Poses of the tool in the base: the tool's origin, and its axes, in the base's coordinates. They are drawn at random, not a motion.
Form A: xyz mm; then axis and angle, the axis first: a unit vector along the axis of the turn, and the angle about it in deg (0 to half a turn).
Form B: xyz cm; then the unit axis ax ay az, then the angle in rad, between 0 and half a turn. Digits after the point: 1 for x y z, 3 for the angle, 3 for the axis.
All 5 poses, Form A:
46 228 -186 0.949 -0.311 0.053 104.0
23 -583 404 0.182 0.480 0.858 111.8
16 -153 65 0.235 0.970 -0.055 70.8
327 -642 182 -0.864 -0.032 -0.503 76.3
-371 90 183 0.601 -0.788 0.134 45.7
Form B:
4.6 22.8 -18.6 0.949 -0.311 0.053 1.815
2.3 -58.3 40.4 0.182 0.480 0.858 1.951
1.6 -15.3 6.5 0.235 0.970 -0.055 1.236
32.7 -64.2 18.2 -0.864 -0.032 -0.503 1.332
-37.1 9.0 18.3 0.601 -0.788 0.134 0.798

